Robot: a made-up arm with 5 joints. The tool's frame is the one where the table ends. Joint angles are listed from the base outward.
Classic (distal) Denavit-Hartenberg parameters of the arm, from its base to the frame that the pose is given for. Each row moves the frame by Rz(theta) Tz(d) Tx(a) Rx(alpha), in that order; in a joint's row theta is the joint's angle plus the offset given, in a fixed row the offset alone. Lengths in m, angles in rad.
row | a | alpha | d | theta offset
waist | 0 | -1.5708 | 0.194 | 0
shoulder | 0.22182 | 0 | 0 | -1.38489
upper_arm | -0.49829 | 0 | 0 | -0.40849
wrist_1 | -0.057 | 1.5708 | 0 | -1.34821
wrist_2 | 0 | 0 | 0.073 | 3.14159
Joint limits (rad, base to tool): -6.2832..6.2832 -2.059..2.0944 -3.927..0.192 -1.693..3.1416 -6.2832..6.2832
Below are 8 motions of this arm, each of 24 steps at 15 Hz.
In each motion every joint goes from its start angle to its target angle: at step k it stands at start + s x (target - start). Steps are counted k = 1, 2, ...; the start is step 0. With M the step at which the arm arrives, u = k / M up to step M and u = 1 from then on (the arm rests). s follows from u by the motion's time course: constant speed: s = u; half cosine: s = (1 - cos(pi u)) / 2; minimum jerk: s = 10 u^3 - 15 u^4 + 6 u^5.
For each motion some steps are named. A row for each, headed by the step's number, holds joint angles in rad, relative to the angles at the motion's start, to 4 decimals.
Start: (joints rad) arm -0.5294 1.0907 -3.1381 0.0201 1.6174
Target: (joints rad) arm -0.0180 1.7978 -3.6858 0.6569 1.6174
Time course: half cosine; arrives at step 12
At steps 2, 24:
2: 0.0343 0.0474 -0.0367 0.0427 0.0000
24: 0.5114 0.7071 -0.5477 0.6368 0.0000

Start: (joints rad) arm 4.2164 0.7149 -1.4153 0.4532 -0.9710
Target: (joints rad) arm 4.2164 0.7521 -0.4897 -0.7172 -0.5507
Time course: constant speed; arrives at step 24
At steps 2, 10, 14, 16, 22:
2: 0.0000 0.0031 0.0771 -0.0975 0.0350
10: 0.0000 0.0155 0.3857 -0.4877 0.1751
14: 0.0000 0.0217 0.5399 -0.6827 0.2452
16: 0.0000 0.0248 0.6171 -0.7803 0.2802
22: 0.0000 0.0341 0.8485 -1.0729 0.3853

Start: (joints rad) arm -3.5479 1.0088 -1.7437 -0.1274 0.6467
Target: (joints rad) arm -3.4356 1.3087 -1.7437 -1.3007 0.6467
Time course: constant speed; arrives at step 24
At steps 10, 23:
10: 0.0468 0.1250 0.0000 -0.4889 0.0000
23: 0.1076 0.2874 0.0000 -1.1244 0.0000

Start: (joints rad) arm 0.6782 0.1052 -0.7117 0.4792 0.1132
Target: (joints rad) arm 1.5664 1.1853 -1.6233 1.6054 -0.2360
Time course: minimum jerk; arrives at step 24
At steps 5, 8, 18, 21, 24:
5: 0.0573 0.0697 -0.0588 0.0727 -0.0225
8: 0.1864 0.2267 -0.1913 0.2364 -0.0733
18: 0.7963 0.9683 -0.8172 1.0096 -0.3131
21: 0.8739 1.0628 -0.8970 1.1081 -0.3436
24: 0.8882 1.0801 -0.9116 1.1262 -0.3492

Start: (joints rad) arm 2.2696 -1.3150 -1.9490 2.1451 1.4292
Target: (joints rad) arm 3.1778 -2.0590 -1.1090 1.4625 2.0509
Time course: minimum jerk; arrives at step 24
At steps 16, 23, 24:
16: 0.7176 -0.5879 0.6637 -0.5393 0.4912
23: 0.9076 -0.7435 0.8394 -0.6821 0.6213
24: 0.9082 -0.7440 0.8400 -0.6826 0.6217

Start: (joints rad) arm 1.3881 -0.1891 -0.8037 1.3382 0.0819
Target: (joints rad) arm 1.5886 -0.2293 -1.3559 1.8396 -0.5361
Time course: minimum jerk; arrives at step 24
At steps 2, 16, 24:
2: 0.0010 -0.0002 -0.0028 0.0026 -0.0031
16: 0.1584 -0.0318 -0.4363 0.3962 -0.4883
24: 0.2005 -0.0402 -0.5522 0.5014 -0.6180

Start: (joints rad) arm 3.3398 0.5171 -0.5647 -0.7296 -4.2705
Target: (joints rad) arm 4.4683 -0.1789 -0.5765 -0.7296 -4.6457
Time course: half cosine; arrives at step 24
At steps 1, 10, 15, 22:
1: 0.0048 -0.0030 -0.0001 0.0000 -0.0016
10: 0.4182 -0.2579 -0.0044 0.0000 -0.1390
15: 0.7802 -0.4812 -0.0082 0.0000 -0.2594
22: 1.1093 -0.6841 -0.0116 0.0000 -0.3688

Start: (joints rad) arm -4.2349 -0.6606 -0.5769 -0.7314 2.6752
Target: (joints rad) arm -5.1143 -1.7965 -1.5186 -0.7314 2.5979
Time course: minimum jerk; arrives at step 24
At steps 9, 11, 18, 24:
9: -0.2420 -0.3126 -0.2592 0.0000 -0.0213
11: -0.3713 -0.4796 -0.3976 0.0000 -0.0326
18: -0.7884 -1.0183 -0.8442 0.0000 -0.0693
24: -0.8794 -1.1359 -0.9417 0.0000 -0.0773

